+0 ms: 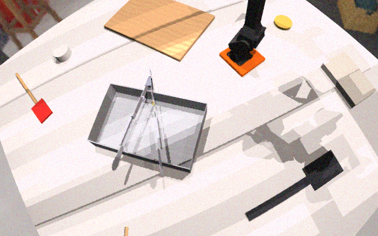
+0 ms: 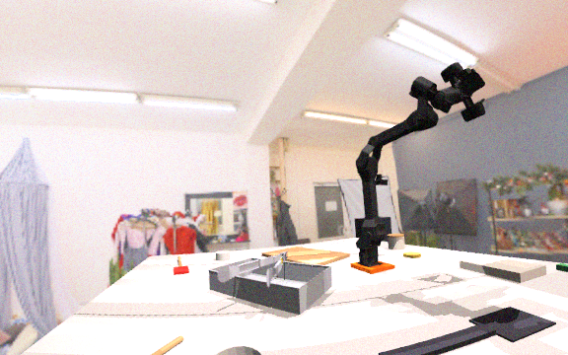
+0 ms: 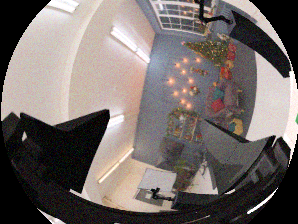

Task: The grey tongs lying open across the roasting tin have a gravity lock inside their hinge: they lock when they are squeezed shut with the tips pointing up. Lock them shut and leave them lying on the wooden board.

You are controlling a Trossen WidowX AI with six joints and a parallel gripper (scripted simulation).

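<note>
Now: gripper tip 64 cm short of the grey roasting tin, 32 cm to the left of it and 56 cm above it. Round my gripper tip: black spatula (42 cm ahead, 10 cm to the left, 58 cm below); then beige block (2 cm ahead, 2 cm to the right, 57 cm below); then yellow disc (1 cm ahead, 34 cm to the right, 58 cm below).
</note>
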